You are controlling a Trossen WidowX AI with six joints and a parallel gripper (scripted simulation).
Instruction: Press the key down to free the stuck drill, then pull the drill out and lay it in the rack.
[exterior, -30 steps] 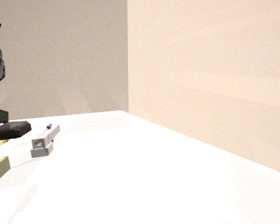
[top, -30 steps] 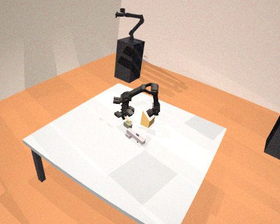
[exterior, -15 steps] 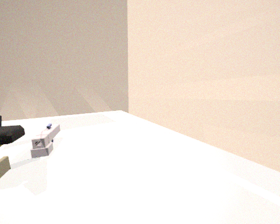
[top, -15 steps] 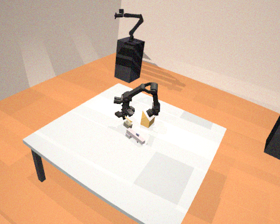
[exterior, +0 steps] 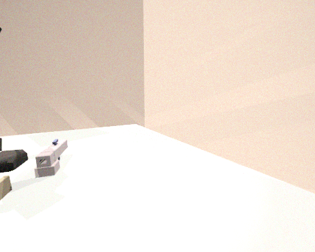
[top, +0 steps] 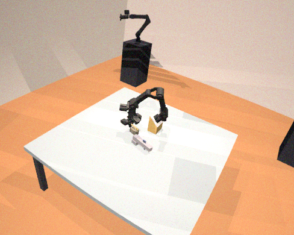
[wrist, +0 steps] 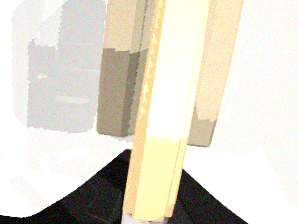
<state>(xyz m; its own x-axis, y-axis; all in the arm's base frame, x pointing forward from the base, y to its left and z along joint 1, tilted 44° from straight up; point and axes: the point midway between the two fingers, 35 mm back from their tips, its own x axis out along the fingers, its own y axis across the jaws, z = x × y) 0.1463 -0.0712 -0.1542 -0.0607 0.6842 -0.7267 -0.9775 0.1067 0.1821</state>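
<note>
The drill is 40 mm to the left of my gripper tip, 30 mm above it and 10 mm ahead of it. Also, from my gripper tip: blue key (220 mm to the left, 130 mm ahead, 30 mm above); rack (50 mm to the left, 10 mm below, 10 mm ahead).
</note>
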